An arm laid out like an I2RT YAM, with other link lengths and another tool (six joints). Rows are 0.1 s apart.
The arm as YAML. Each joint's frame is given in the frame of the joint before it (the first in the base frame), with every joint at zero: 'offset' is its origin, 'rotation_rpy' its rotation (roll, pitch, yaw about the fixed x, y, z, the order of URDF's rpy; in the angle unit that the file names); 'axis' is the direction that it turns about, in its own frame. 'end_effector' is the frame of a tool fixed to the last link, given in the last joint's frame.
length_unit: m
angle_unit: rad
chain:
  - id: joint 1
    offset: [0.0, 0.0, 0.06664]
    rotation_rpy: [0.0, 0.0, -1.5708]
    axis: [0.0, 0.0, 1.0]
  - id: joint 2
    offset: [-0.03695, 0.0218, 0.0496]
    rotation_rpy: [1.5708, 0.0, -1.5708]
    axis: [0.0, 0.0, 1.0]
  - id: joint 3
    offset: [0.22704, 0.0, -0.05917]
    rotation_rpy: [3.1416, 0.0, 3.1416]
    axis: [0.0, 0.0, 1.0]
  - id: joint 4
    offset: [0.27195, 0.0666, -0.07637]
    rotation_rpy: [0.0, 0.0, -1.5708]
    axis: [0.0, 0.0, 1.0]
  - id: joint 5
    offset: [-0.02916, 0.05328, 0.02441]
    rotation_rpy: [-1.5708, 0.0, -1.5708]
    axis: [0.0, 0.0, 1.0]
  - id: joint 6
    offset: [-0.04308, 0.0, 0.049]
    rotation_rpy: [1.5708, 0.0, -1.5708]
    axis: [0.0, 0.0, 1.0]
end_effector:
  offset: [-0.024, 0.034, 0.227]
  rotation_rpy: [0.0, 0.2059, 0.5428]
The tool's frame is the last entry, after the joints.
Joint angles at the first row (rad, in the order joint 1, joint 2, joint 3, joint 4, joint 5, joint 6):
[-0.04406, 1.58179, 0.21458, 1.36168, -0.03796, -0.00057]
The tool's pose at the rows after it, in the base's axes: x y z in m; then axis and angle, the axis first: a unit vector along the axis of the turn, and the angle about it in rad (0 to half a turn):
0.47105 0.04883 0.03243 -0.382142 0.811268 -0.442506 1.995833
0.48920 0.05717 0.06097 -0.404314 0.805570 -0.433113 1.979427
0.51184 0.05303 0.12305 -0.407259 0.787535 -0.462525 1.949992
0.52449 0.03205 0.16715 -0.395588 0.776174 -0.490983 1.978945
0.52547 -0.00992 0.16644 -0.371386 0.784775 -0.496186 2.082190
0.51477 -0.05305 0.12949 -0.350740 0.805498 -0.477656 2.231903
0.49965 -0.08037 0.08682 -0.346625 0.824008 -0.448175 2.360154
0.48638 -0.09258 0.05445 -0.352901 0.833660 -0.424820 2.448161
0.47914 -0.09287 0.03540 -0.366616 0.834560 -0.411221 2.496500
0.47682 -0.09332 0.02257 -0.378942 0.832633 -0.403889 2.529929
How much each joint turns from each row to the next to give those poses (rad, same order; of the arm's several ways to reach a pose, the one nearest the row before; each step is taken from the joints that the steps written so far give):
[-0.00230, -0.03165, 0.01412, -0.07095, -0.02480, 0.00000]
[-0.01027, -0.11905, 0.08087, -0.20068, -0.05415, -0.00839]
[-0.00650, -0.13197, 0.12359, -0.20254, -0.00573, -0.03129]
[-0.02633, -0.07934, 0.11637, -0.18579, 0.01906, -0.03891]
[-0.06791, -0.02712, 0.06444, -0.15946, 0.01983, -0.02594]
[-0.07094, 0.01032, 0.02406, -0.14421, 0.02596, -0.02098]
[-0.05724, 0.03584, 0.01561, -0.11214, 0.00151, -0.02175]
[-0.03090, 0.03549, 0.00917, -0.07095, -0.00267, -0.02594]
[-0.00379, 0.02597, 0.00687, -0.03774, -0.00113, -0.02631]
[-0.00002, 0.03354, 0.01526, -0.01873, 0.00075, -0.02481]

